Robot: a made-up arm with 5 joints. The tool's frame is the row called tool.
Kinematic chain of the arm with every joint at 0, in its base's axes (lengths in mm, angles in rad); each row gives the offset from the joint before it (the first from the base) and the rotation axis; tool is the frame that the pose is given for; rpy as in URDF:
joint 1: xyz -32 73 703 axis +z
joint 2: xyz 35 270 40 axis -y
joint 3: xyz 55 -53 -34 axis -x
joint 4: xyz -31 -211 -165 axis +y
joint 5: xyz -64 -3 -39 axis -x
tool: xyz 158 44 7 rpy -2.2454 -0.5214 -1.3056
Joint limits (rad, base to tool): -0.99..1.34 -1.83..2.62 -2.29..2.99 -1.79..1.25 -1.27..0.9
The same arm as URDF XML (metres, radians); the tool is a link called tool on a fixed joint. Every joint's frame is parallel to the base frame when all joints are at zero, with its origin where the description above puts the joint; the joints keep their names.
<robot name="arm">
  <joint name="joint 1" type="revolute">
    <parent link="base_link"/>
    <child link="link1"/>
    <origin xyz="-0.032 0.073 0.703"/>
    <axis xyz="0 0 1"/>
    <limit lower="-0.99" upper="1.34"/>
  </joint>
  <joint name="joint 2" type="revolute">
    <parent link="link1"/>
    <child link="link2"/>
    <origin xyz="0.035 0.27 0.04"/>
    <axis xyz="0 -1 0"/>
    <limit lower="-1.83" upper="2.62"/>
  </joint>
  <joint name="joint 3" type="revolute">
    <parent link="link2"/>
    <child link="link3"/>
    <origin xyz="0.055 -0.053 -0.034"/>
    <axis xyz="-1 0 0"/>
    <limit lower="-2.29" upper="2.99"/>
  </joint>
  <joint name="joint 4" type="revolute">
    <parent link="link3"/>
    <child link="link4"/>
    <origin xyz="-0.031 -0.211 -0.165"/>
    <axis xyz="0 1 0"/>
    <limit lower="-1.79" upper="1.25"/>
  </joint>
  <joint name="joint 5" type="revolute">
    <parent link="link4"/>
    <child link="link5"/>
    <origin xyz="-0.064 -0.003 -0.039"/>
    <axis xyz="-1 0 0"/>
    <limit lower="-1.27" upper="0.9"/>
  </joint>
  <joint name="tool_joint" type="fixed">
    <parent link="link5"/>
    <child link="tool"/>
    <origin xyz="0.158 0.044 0.007" rpy="-2.2454 -0.5214 -1.3056"/>
  </joint>
  <link name="base_link"/>
  <link name="link1"/>
  <link name="link2"/>
  <link name="link3"/>
  <link name="link4"/>
  <link name="link5"/>
  <link name="tool"/>
</robot>

